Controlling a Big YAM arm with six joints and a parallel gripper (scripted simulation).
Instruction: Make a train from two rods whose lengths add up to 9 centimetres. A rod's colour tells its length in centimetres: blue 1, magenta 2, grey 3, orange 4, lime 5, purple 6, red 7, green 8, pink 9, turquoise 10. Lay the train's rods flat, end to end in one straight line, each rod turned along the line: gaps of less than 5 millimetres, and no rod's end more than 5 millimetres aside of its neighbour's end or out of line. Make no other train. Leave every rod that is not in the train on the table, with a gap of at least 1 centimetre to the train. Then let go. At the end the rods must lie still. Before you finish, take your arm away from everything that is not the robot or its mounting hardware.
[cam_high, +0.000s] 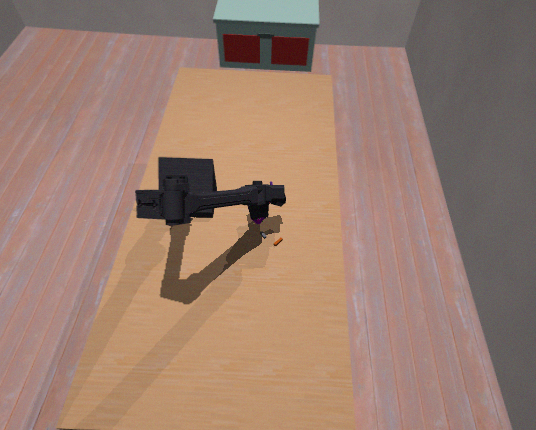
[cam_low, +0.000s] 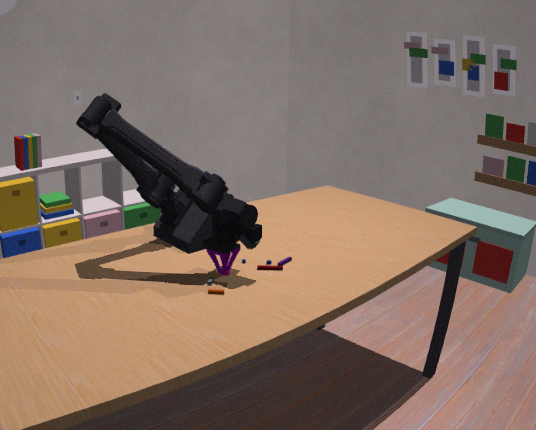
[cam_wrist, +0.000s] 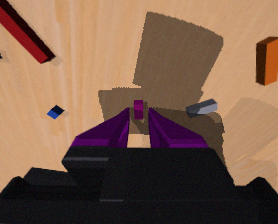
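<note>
My gripper is now 1 cm above the magenta rod. Also, from my hand: red rod (6 cm ahead, 12 cm to the left, 1 cm below); orange rod (8 cm ahead, 10 cm to the right, 1 cm below); grey rod (2 cm ahead, 7 cm to the right, 1 cm below).
</note>
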